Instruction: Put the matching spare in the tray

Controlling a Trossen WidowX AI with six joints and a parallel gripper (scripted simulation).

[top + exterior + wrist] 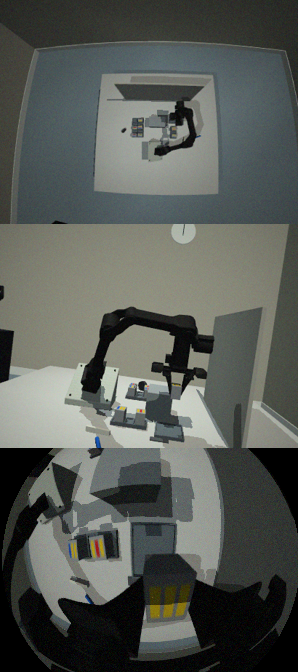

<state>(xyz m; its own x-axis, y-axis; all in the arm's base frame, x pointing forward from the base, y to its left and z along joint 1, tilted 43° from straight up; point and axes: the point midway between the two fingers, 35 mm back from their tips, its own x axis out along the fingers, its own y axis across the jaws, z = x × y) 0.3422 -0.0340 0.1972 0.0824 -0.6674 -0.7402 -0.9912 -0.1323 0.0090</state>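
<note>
The dark grey tray is 130 mm below my gripper tip. From my gripper tip the other things lie so: rack (150 mm behind, 130 mm below); then tall grey panel (200 mm to the left, 190 mm ahead, 90 mm above); then mounted unit (190 mm to the left, 80 mm below, 60 mm behind).
</note>
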